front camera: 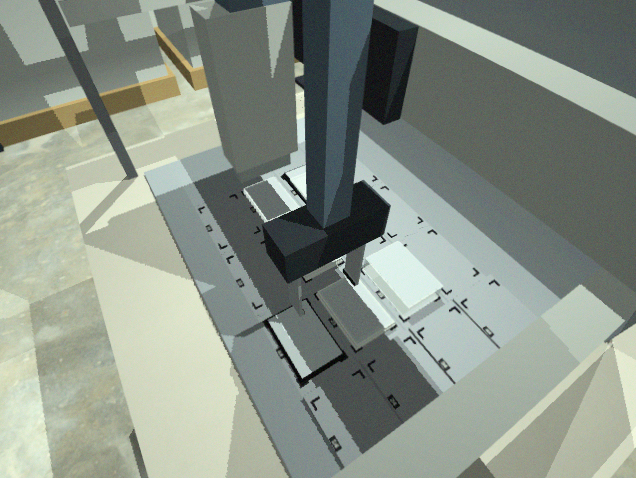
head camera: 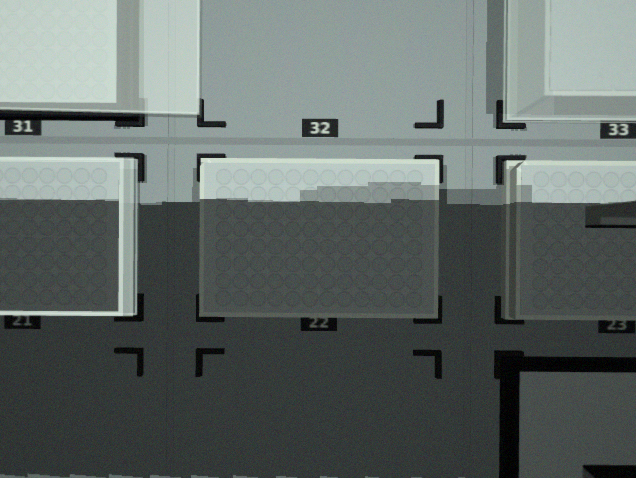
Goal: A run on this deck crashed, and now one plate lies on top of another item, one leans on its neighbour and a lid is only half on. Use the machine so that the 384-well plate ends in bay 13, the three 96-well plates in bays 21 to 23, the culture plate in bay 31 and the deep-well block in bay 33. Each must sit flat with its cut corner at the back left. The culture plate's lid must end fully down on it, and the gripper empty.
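Places are measured from the robot's base along level axes (x right, y ahead, z up), in metres.
Pixels of known places: gripper, fingertip midpoint: point(front camera: 324, 292) point(head camera: 626, 346); robot's base, link origin: point(front camera: 200, 209).
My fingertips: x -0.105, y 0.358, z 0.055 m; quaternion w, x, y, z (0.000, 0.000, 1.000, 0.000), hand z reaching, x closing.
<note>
For each thing: its top centre in the pictures, then the offset to it from my fingertips. "spot": a spot on its surface instead.
- 96-well plate, top centre: point(head camera: 319, 238) point(front camera: 307, 245) dx -0.045, dy -0.130, dz -0.041 m
- black-edged 384-well plate, top centre: point(front camera: 304, 336) dx +0.062, dy +0.034, dz -0.041 m
- clear lid, top centre: point(head camera: 66, 22) dx -0.152, dy -0.257, dz -0.033 m
- deep-well block, top centre: point(front camera: 403, 271) dx -0.152, dy +0.034, dz -0.013 m
- Bay 32's label, surface spot: point(head camera: 319, 127) spot: dx -0.106, dy -0.130, dz -0.055 m
My gripper point(front camera: 327, 295) hangs open and empty above the gap between bays 13 and 23; parts of its jaws show at the head view's right edge. A 96-well plate point(head camera: 318, 246) point(front camera: 321, 270) lies flat inside bay 22's corner marks, apart from the plate point(head camera: 575, 256) point(front camera: 354, 313) in bay 23. Another point(head camera: 51, 246) point(front camera: 269, 201) is in bay 21. The black-edged 384-well plate point(front camera: 313, 336) point(head camera: 509, 416) lies in bay 13. In bay 31, a clear lid point(head camera: 169, 56) sticks out to the right over the culture plate. The deep-well block point(front camera: 403, 274) point(head camera: 591, 51) stands in bay 33.
The parked pipetting stage point(front camera: 251, 87) hangs behind the plates at the left. The gripper's column point(front camera: 334, 118) hides part of the back bays. A deck rail point(front camera: 514, 380) runs along the right end. Bay 32's label point(head camera: 319, 127) shows between bays 31 and 33.
</note>
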